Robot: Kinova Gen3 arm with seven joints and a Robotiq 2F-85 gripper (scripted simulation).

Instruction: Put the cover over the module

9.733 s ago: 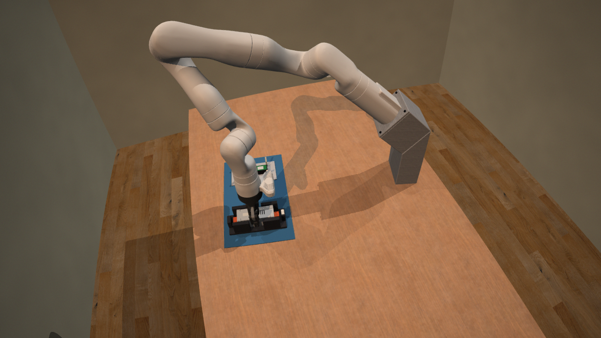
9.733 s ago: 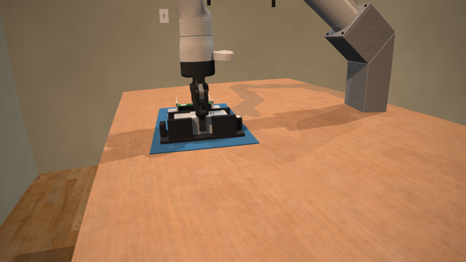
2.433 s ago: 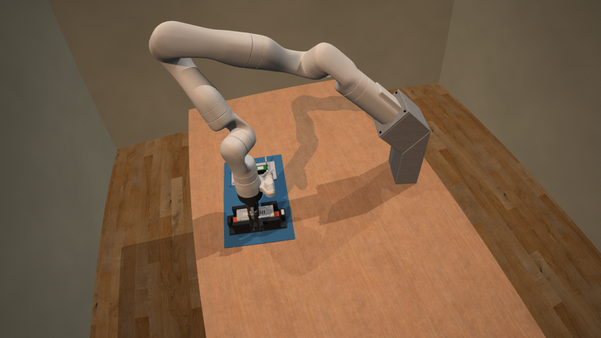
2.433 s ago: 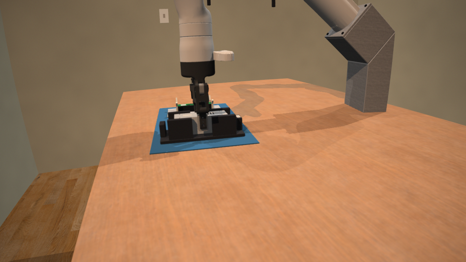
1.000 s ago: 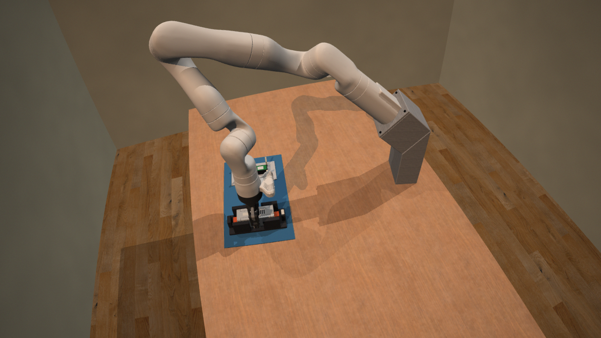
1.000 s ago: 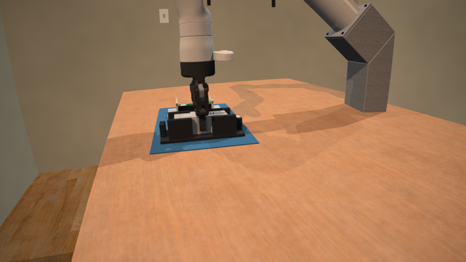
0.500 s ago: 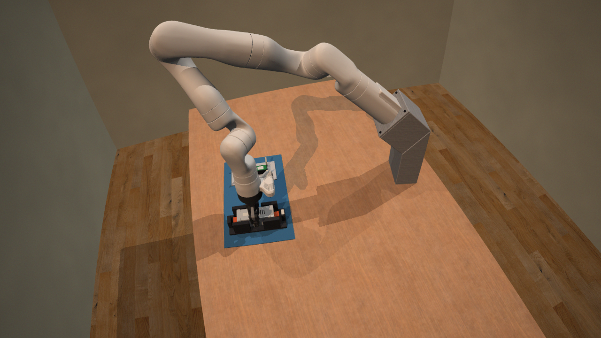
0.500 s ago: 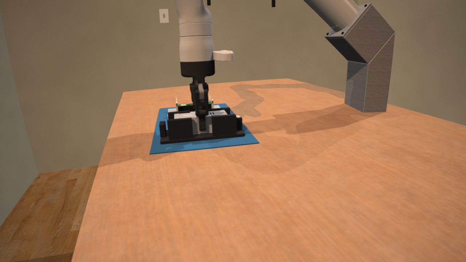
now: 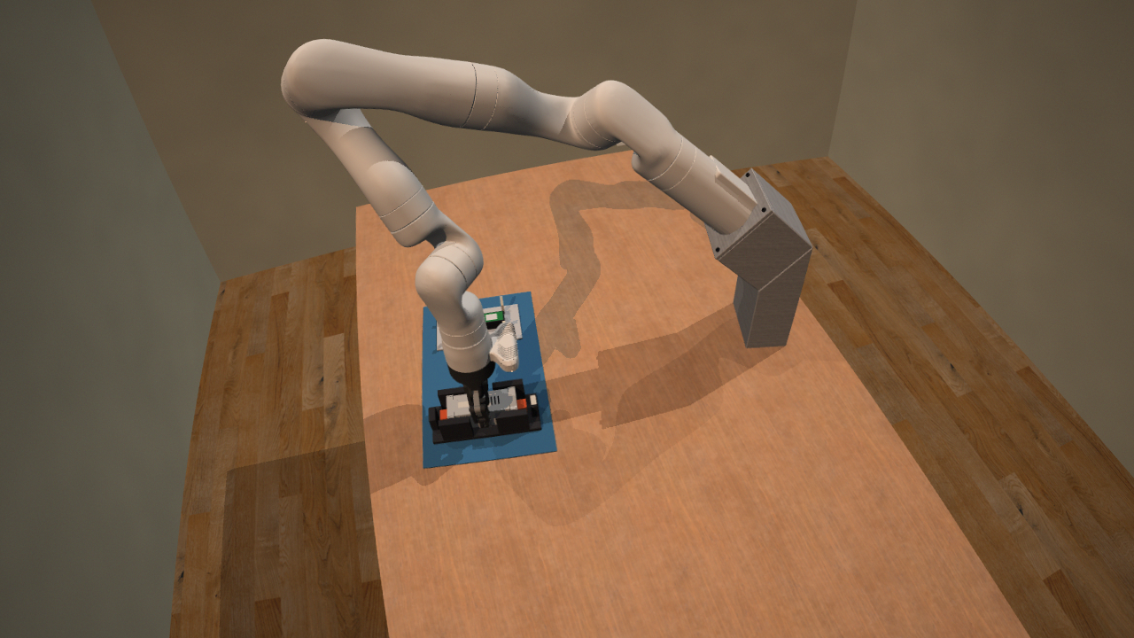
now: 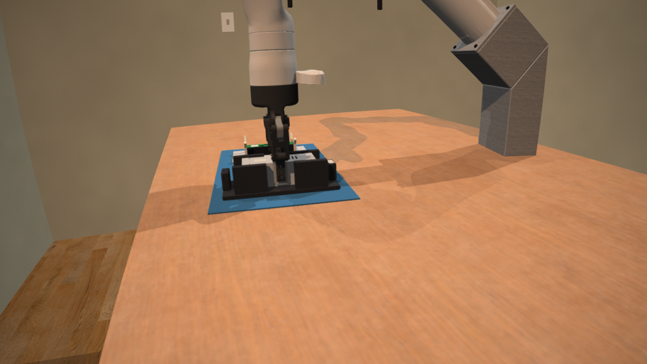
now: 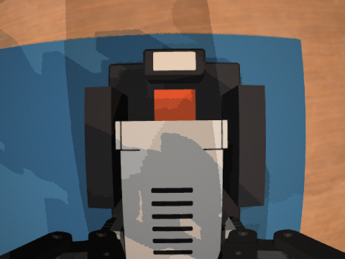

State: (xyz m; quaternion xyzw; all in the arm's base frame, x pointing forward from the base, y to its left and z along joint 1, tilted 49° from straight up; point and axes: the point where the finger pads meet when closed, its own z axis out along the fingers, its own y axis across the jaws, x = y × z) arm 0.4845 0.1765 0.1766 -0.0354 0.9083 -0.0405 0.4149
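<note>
Now: the light grey cover right at my hand.
</note>
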